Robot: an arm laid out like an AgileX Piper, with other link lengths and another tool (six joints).
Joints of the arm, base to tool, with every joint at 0 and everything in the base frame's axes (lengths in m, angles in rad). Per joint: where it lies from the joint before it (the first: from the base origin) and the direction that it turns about. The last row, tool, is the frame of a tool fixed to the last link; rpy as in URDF.
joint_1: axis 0 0 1 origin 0 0 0.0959
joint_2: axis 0 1 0 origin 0 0 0
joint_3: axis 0 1 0 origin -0.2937 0 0.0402
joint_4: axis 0.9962 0 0.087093 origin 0.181 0 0.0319
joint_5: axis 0 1 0 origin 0 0 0
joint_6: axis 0.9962 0 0.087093 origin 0.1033 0 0.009
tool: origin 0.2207 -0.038 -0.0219 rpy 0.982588 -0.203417 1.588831
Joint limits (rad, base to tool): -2.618..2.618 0..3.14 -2.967..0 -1.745..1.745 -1.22..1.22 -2.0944..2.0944
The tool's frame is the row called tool.
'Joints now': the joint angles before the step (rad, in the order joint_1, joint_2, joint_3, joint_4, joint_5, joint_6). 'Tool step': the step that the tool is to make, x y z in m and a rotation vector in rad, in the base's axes. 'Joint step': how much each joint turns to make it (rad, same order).
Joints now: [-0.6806, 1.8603, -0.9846, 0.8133, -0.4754, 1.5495]
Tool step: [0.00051, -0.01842, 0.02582, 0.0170, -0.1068, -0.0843]
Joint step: [0.0000, 0.0000, -0.0666, 0.1156, -0.0085, 0.0008]
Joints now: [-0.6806, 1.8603, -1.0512, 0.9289, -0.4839, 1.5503]
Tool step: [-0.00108, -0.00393, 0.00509, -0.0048, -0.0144, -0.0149]
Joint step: [0.0000, 0.0000, -0.0087, 0.0140, -0.0095, -0.0002]
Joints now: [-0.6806, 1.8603, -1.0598, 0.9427, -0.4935, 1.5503]
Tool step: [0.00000, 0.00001, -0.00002, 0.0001, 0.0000, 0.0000]
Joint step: [0.0000, 0.0000, 0.0000, 0.0001, 0.0001, -0.0001]
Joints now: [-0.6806, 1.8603, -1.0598, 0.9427, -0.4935, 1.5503]
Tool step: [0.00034, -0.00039, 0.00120, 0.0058, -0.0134, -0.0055]
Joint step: [-0.0001, 0.0000, -0.0009, -0.0002, 0.0001, 0.0154]
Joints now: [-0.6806, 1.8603, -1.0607, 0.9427, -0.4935, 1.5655]
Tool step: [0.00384, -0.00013, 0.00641, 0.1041, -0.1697, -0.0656]
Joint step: [0.0000, 0.0000, 0.0000, 0.0009, 0.0202, 0.2079]
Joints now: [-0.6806, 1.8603, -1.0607, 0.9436, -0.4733, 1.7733]
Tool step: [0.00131, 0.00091, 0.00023, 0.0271, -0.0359, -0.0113]
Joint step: [0.0000, 0.0000, 0.0000, -0.0002, 0.0099, 0.0454]
